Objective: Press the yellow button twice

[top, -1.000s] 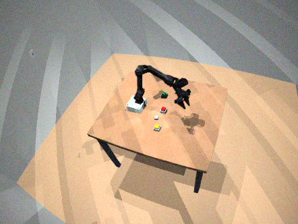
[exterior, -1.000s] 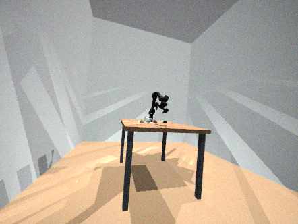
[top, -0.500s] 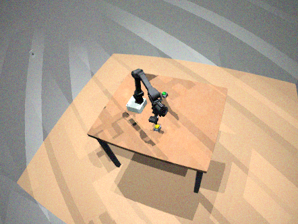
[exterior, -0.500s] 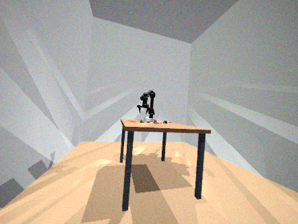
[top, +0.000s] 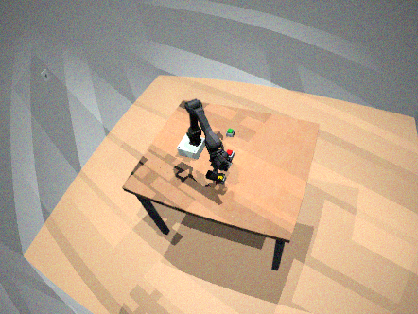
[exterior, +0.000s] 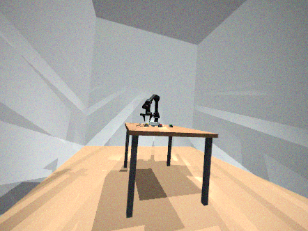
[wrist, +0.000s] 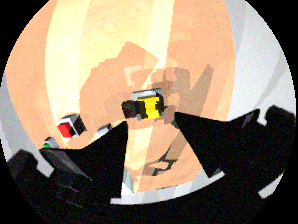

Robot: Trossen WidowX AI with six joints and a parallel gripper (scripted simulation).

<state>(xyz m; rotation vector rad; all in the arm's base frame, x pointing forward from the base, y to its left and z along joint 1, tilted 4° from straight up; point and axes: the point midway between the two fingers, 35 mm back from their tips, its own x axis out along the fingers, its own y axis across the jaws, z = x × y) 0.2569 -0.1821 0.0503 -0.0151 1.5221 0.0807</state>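
Right now the yellow button is 3 cm below my gripper tip. From my gripper tip the other things lie so: green button: 36 cm to the left, 10 cm behind, 3 cm below; red button: 19 cm to the left, 3 cm below, 3 cm behind.
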